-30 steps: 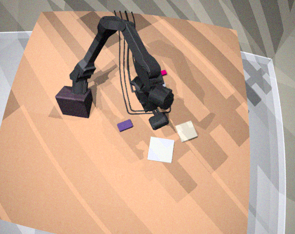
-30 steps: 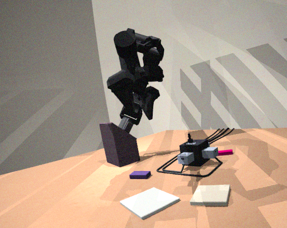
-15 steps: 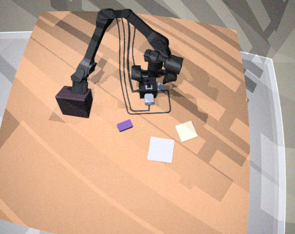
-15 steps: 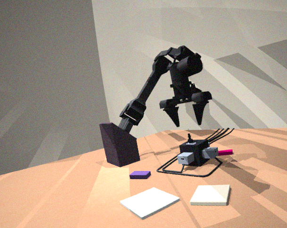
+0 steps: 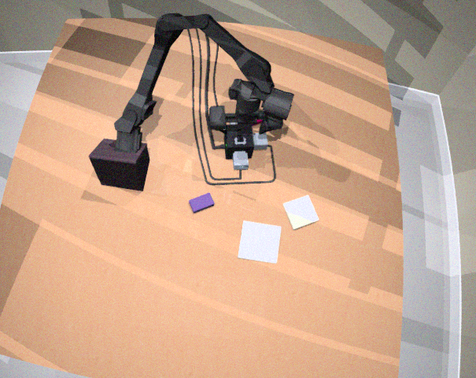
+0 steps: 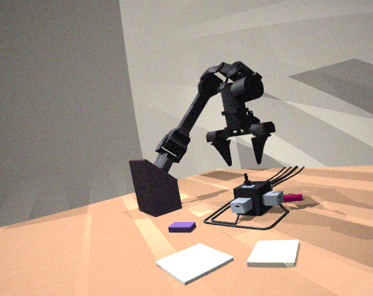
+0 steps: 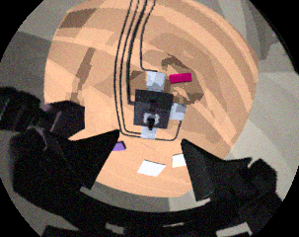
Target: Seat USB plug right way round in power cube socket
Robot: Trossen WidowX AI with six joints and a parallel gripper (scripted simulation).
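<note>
My gripper tip is 40 mm above the grey USB plug. Round my gripper tip: purple block (90 mm behind, 170 mm to the right, 130 mm below); USB socket (10 mm to the left, 70 mm below); pink block (50 mm ahead, 130 mm to the left, 130 mm below).
</note>
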